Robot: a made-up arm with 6 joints.
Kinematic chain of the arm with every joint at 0, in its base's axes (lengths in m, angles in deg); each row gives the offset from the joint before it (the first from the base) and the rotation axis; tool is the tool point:
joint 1: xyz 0 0 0.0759 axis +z
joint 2: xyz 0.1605 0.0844 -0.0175 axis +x
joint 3: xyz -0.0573 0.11 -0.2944 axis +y
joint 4: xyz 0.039 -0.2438 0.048 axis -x
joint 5: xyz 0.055 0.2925 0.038 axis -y
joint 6: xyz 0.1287 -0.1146 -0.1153 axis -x
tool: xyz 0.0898 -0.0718 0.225
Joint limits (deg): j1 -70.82..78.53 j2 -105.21..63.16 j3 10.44..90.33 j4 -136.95..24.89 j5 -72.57..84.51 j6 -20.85..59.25
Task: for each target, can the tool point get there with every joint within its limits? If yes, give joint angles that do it. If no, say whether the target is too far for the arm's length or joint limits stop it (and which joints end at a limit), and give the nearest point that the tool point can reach.
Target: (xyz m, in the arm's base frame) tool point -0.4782 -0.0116 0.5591
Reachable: no: joint limits stop it (at a limit: joint 1, joint 3, joint 4, joint 6) | nearest point -0.3379 -0.1250 0.4708 | short by 0.201 m
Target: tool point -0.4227 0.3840 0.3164
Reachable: no: joint limits stop it (at a limit: joint 1, joint 2, joint 4, joint 6) | nearest point -0.3677 0.3638 0.1969 | short by 0.133 m
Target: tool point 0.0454 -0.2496 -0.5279
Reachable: yes | joints -54.17 22.29 54.56 -122.86 33.64 -0.03
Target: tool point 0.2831 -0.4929 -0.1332
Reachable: yes | joints 1.25 -71.09 80.97 -17.41 -30.68 8.66
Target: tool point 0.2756 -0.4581 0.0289
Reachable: yes | joints -17.37 -24.22 38.16 -84.63 41.08 18.00
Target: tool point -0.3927 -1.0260 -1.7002
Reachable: no: too far | nearest point -0.0900 -0.4065 -0.6139 | short by 1.287 m
